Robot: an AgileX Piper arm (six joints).
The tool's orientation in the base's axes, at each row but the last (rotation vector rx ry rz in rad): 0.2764 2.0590 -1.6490; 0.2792 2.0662 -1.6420; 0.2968 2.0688 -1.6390; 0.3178 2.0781 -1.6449; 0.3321 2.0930 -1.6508; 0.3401 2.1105 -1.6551; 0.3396 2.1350 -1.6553; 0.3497 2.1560 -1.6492; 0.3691 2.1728 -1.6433; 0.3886 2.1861 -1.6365; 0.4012 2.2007 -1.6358; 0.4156 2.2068 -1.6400
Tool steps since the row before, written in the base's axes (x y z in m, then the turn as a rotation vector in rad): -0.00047 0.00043 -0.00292 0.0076 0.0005 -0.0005; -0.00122 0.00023 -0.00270 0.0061 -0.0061 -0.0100; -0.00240 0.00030 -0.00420 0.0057 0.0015 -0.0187; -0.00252 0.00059 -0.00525 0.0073 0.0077 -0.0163; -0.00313 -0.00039 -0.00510 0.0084 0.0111 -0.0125; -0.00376 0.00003 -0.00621 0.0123 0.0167 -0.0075; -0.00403 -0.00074 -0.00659 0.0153 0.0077 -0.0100; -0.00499 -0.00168 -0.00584 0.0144 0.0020 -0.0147; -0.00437 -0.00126 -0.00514 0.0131 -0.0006 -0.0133; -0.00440 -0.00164 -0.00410 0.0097 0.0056 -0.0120; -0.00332 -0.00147 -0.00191 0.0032 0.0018 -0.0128; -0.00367 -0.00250 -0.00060 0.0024 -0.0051 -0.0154
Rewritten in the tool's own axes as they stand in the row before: 0.00177 0.00241 -0.00007 -0.0064 0.0039 0.0014; 0.00234 0.00183 -0.00008 0.0004 0.0097 0.0089; 0.00410 0.00258 -0.00015 0.0041 0.0189 0.0030; 0.00470 0.00348 -0.00020 0.0009 0.0192 -0.0030; 0.00524 0.00284 0.00068 -0.0022 0.0173 -0.0068; 0.00626 0.00365 0.00047 -0.0084 0.0162 -0.0124; 0.00666 0.00373 0.00137 -0.0093 0.0173 -0.0027; 0.00718 0.00242 0.00210 -0.0061 0.0194 0.0037; 0.00626 0.00217 0.00178 -0.0056 0.0169 0.0057; 0.00580 0.00111 0.00200 -0.0032 0.0161 -0.0011; 0.00381 -0.00024 0.00150 0.0030 0.0128 0.0020; 0.00349 -0.00180 0.00215 0.0047 0.0127 0.0092
